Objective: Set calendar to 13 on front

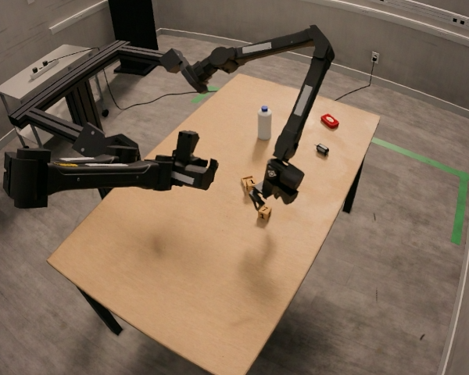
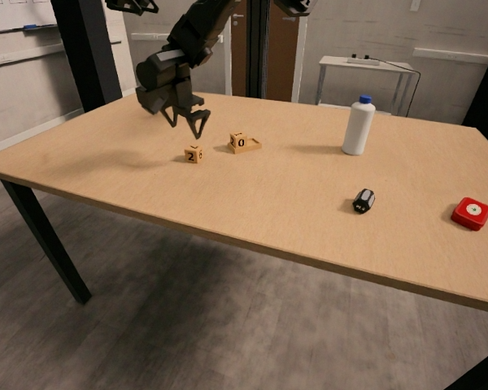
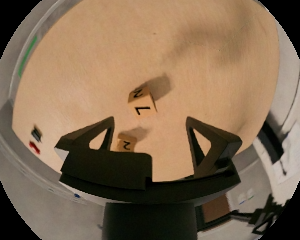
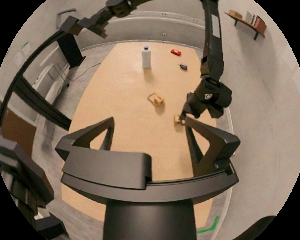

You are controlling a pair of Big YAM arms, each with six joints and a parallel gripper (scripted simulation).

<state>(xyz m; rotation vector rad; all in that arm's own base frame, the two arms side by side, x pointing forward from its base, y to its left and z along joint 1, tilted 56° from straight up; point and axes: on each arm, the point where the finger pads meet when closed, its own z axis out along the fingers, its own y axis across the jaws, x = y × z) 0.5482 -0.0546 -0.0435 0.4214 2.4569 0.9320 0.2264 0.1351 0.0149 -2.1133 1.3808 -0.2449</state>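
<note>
Now: left hand 120 mm to the right of the wooden digit cube, 100 mm past it and 60 mm above it. Round my left hand: wooden cube 70 mm below, 10 mm to the left, 10 mm behind; then black object 470 mm to the left, 100 mm ahead, 80 mm below; then wooden tray 140 mm to the left, 120 mm behind, 90 mm below.
</note>
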